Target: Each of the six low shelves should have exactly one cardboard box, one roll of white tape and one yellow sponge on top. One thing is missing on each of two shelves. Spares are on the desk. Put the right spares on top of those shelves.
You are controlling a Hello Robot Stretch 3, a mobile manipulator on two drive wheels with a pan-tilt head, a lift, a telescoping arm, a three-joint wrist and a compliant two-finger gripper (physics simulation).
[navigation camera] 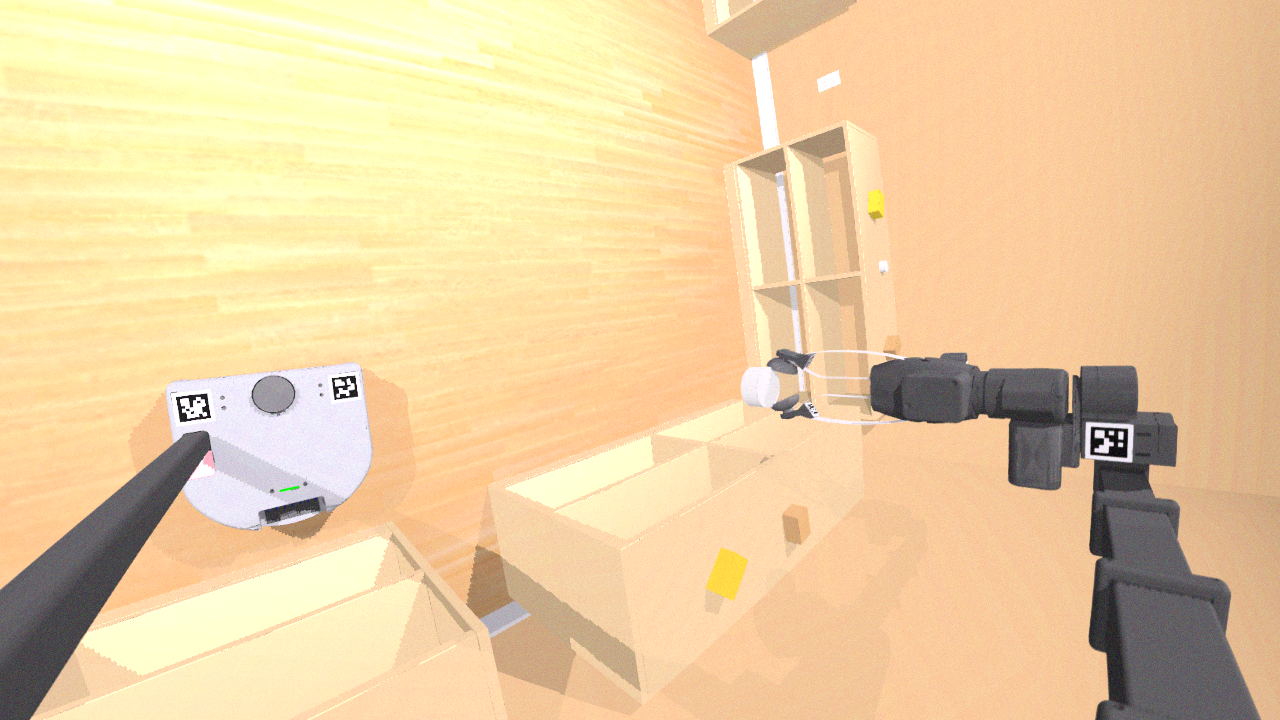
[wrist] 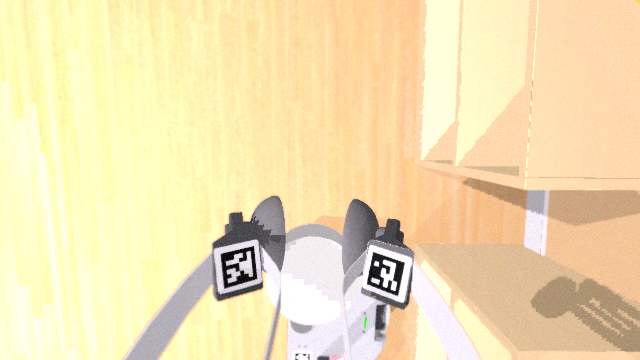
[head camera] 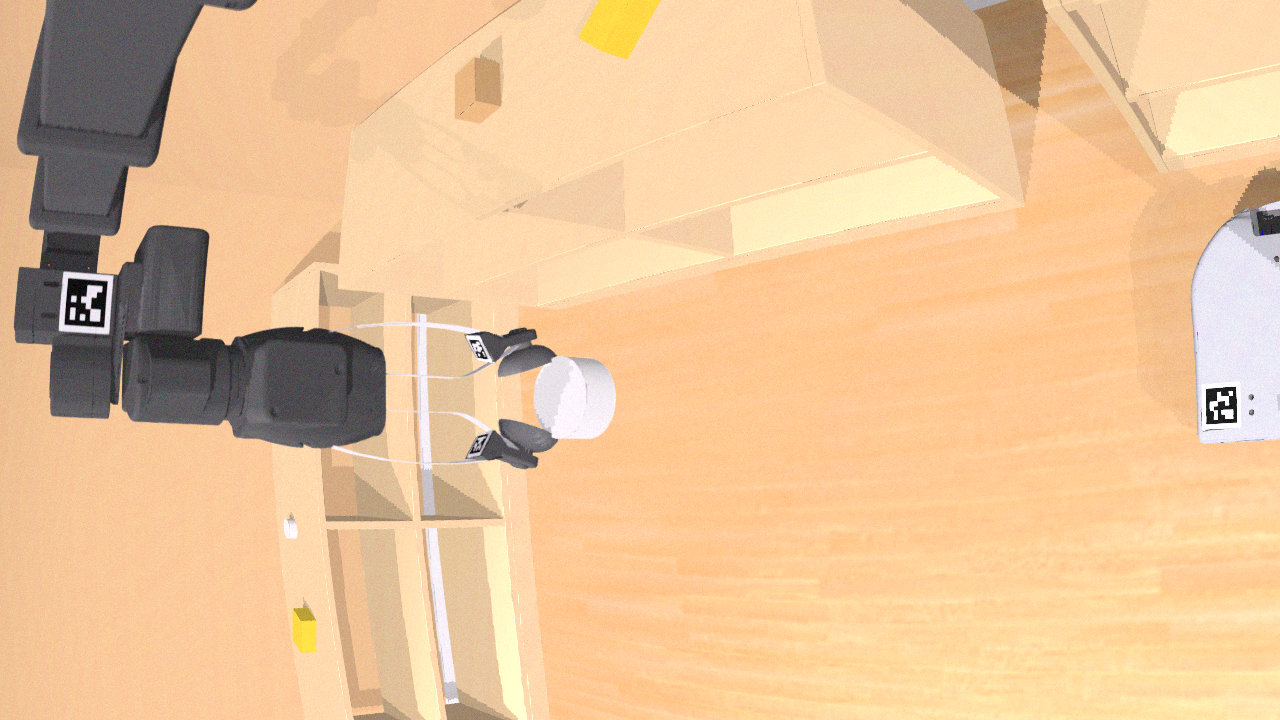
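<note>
My gripper (head camera: 528,398) (navigation camera: 784,385) (wrist: 314,223) is shut on a roll of white tape (head camera: 577,396) (navigation camera: 759,386) (wrist: 312,280), held in the air at its fingertips. The nearer low shelf (head camera: 716,53) (navigation camera: 671,608) bears a cardboard box (head camera: 477,89) (navigation camera: 795,524) and a yellow sponge (head camera: 619,26) (navigation camera: 726,574); no tape shows on its visible top. The low shelf beyond (head camera: 304,573) (navigation camera: 872,237) bears a yellow sponge (head camera: 304,630) (navigation camera: 875,204), a tape roll (head camera: 290,528) (navigation camera: 882,266) and a cardboard box (navigation camera: 892,342), which the arm hides in the head view.
Another low shelf (head camera: 1190,53) (navigation camera: 268,644) stands beside the nearer one, across a narrow gap. Part of a further shelf (navigation camera: 778,26) shows at the top of the navigation view. My base (head camera: 1239,313) (navigation camera: 268,447) stands on the wood floor. The desk does not show.
</note>
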